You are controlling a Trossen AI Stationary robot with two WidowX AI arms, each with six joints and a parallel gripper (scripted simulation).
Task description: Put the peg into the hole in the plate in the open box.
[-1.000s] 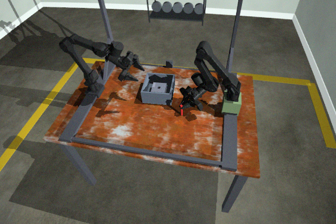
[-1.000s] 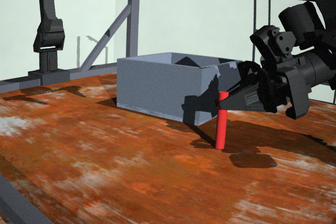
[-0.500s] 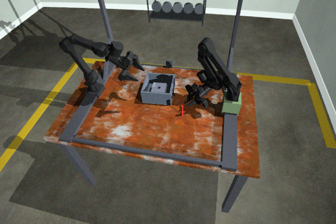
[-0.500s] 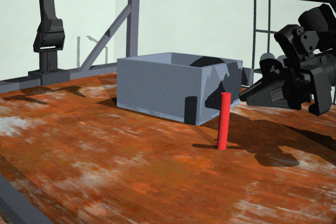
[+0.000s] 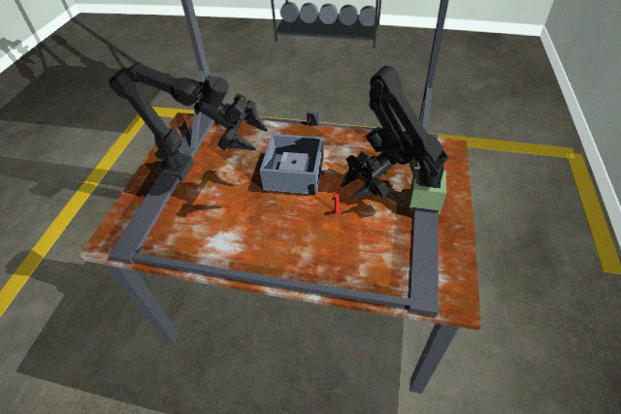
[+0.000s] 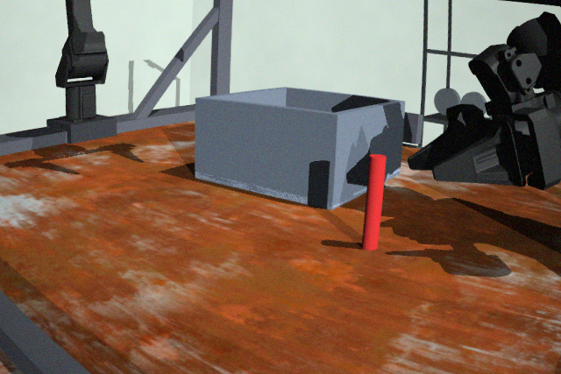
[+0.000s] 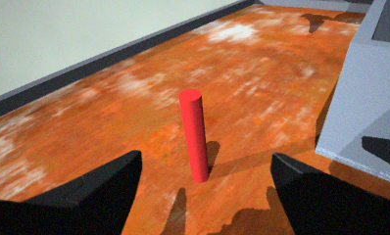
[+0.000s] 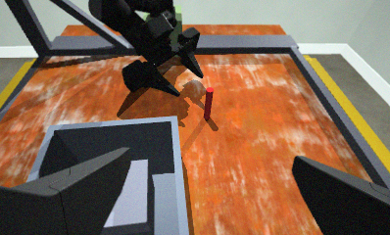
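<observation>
Now: the red peg 60 mm ahead of my left hand, 50 mm to the right of it and 40 mm below it. Round my left hand: grey plate: 100 mm behind, 230 mm to the right, 40 mm below; then grey box: 100 mm behind, 230 mm to the right, 50 mm below.
</observation>
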